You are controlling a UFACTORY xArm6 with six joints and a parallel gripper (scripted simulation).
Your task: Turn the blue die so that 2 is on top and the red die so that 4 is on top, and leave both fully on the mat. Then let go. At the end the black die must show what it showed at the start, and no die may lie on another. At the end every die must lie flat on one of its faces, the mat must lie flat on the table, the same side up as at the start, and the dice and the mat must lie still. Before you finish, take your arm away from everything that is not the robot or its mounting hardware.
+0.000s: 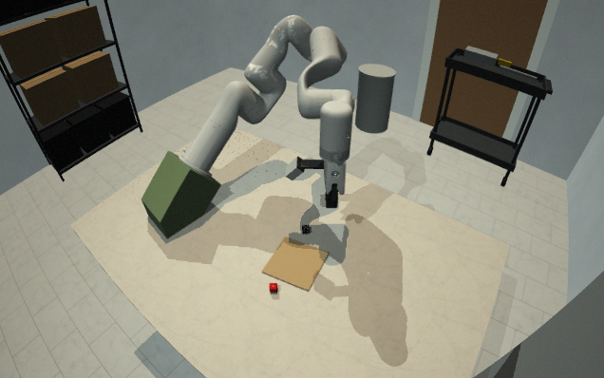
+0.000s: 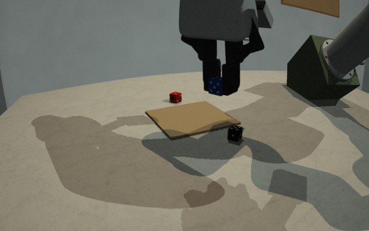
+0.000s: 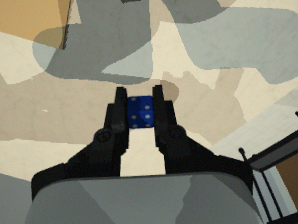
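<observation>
My hand is 10 mm above the blue die. Round my hand: tan mat (20 mm ahead, 160 mm to the right, 120 mm below); red die (40 mm ahead, 270 mm to the right, 110 mm below); black die (40 mm behind, 60 mm to the right, 110 mm below).
</observation>
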